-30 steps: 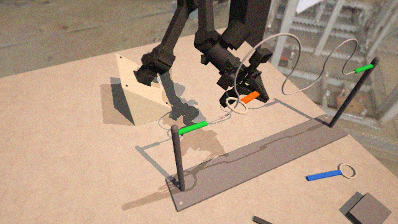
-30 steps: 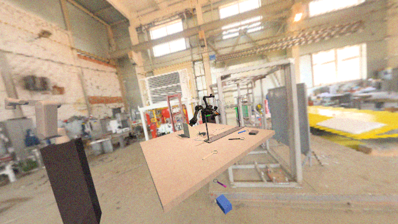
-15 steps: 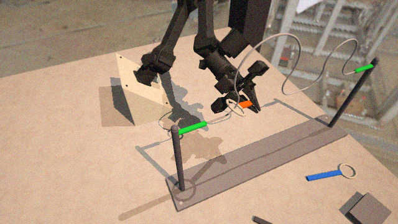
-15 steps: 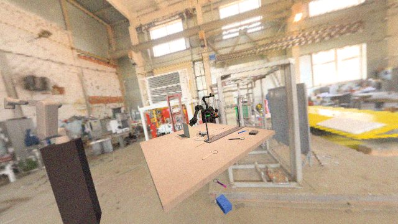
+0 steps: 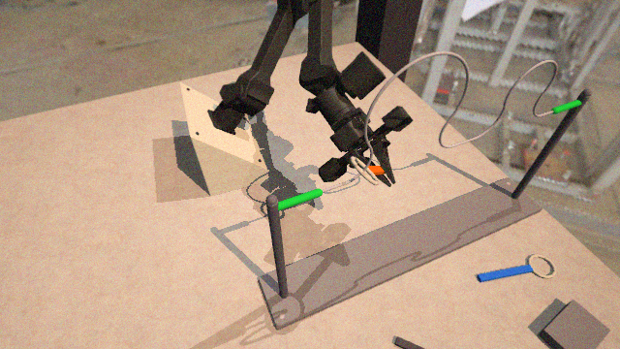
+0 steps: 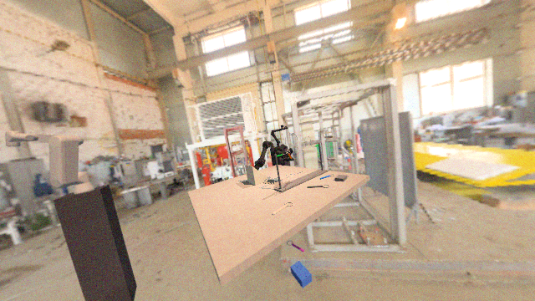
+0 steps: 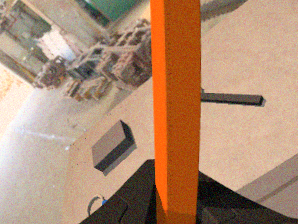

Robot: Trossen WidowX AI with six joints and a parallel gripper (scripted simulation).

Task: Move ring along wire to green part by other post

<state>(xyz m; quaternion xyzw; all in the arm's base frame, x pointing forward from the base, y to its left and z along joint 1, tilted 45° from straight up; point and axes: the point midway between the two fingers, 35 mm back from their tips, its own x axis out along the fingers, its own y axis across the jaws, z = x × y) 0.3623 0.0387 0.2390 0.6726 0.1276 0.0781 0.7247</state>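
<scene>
My gripper tip is 70 mm below the orange-handled ring and 60 mm to the left of it. Round my gripper tip: dark-handled ring: 260 mm ahead, 210 mm below, 10 mm to the right; then blue-handled ring: 250 mm to the left, 210 mm below, 190 mm ahead; then grey block: 320 mm ahead, 220 mm to the left, 200 mm below.
</scene>
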